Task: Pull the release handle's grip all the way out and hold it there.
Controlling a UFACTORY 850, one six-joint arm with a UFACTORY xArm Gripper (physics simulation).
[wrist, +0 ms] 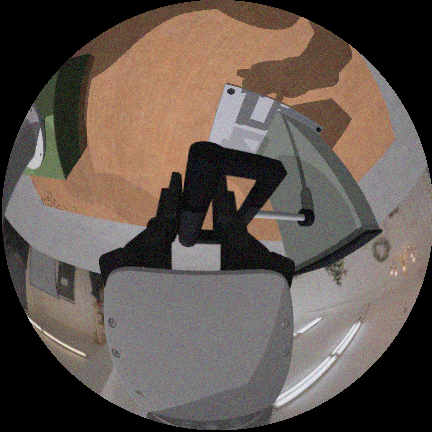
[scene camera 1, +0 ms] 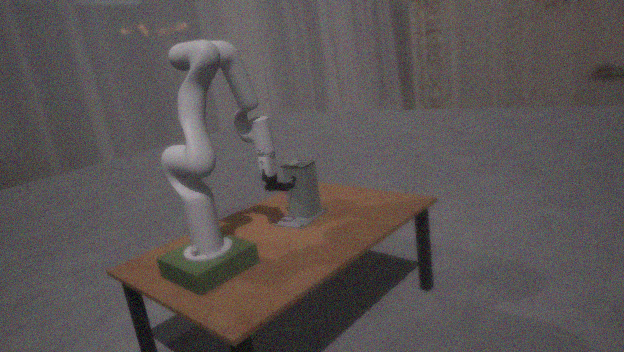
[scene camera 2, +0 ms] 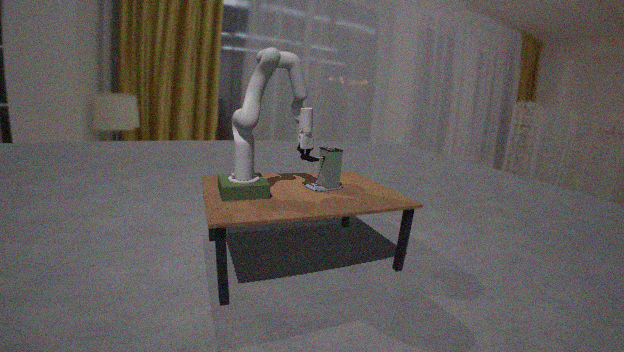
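The release handle's black grip (wrist: 197,195) is a bar with a triangular frame. In the wrist view a bare silver rod (wrist: 280,216) runs from the frame to a black collar (wrist: 306,217) on the grey-green housing (scene camera 1: 306,197) (scene camera 2: 332,170) (wrist: 325,185), so the grip stands away from the housing face. My gripper (scene camera 1: 276,186) (scene camera 2: 306,156) (wrist: 197,185) is shut on the grip's bar, with one finger on each side, at the upper part of the housing. The right finger is partly hidden behind the frame in the wrist view.
The housing stands upright on a pale base plate (scene camera 1: 290,221) (scene camera 2: 314,187) (wrist: 219,122) on the wooden table (scene camera 1: 350,220) (scene camera 2: 370,197) (wrist: 135,100). The green block (scene camera 1: 200,272) (scene camera 2: 244,190) (wrist: 72,120) under the arm's base stands at the table's other end.
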